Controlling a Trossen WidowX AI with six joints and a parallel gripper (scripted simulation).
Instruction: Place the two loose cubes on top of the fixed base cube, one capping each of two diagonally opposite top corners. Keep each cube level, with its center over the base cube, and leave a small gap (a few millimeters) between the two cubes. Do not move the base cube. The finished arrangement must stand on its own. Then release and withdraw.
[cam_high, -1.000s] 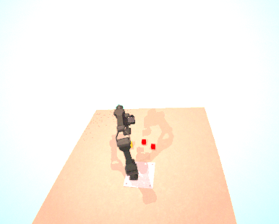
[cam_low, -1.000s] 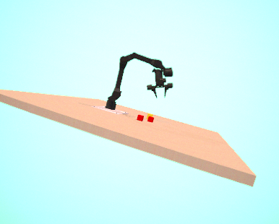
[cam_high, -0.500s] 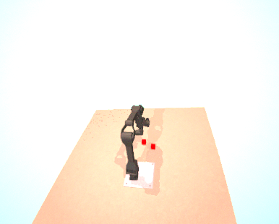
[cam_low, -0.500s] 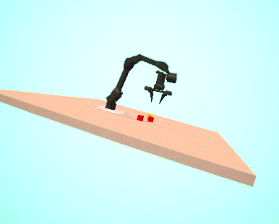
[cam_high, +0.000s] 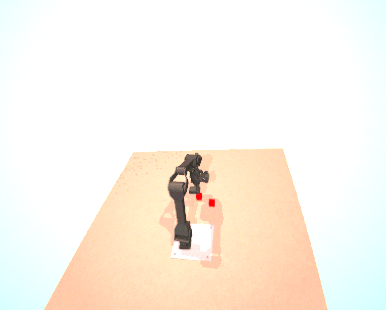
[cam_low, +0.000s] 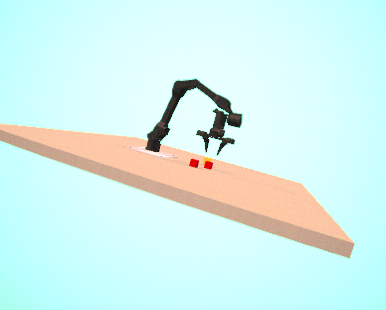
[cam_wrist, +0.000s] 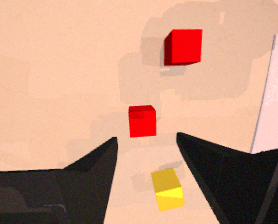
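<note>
My gripper tip is now 12 cm to the right of the yellow base cube, 5 cm above it and 3 cm past it.
</note>
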